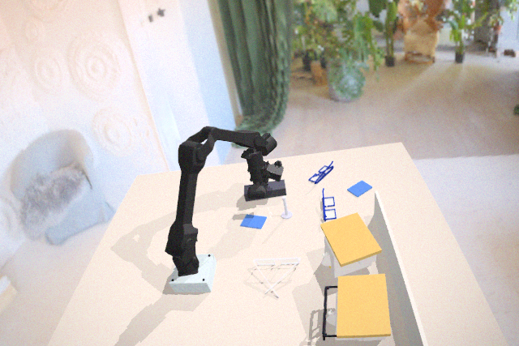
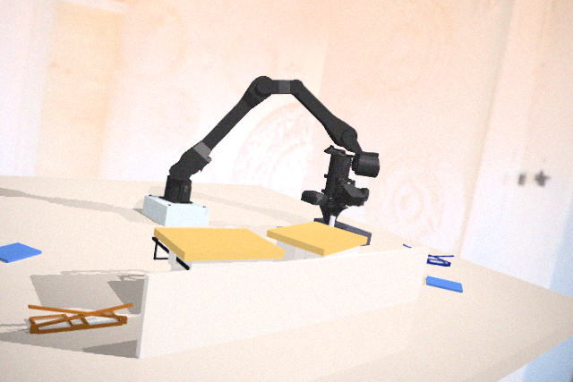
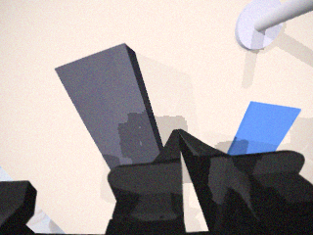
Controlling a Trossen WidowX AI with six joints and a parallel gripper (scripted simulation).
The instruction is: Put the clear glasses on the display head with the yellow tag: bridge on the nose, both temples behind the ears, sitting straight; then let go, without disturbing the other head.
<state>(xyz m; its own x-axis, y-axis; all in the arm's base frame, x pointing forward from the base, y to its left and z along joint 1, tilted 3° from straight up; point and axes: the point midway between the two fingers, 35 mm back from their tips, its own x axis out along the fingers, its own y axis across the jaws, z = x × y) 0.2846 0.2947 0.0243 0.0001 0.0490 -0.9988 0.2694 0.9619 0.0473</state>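
My gripper tip is now 5 cm to the right of the dark case, 1 cm short of it and 1 cm above it. The rest, counted from my gripper tip: white upright panel 52 cm to the right, 29 cm ahead, 3 cm above; then white peg stand 10 cm to the right, 6 cm ahead.
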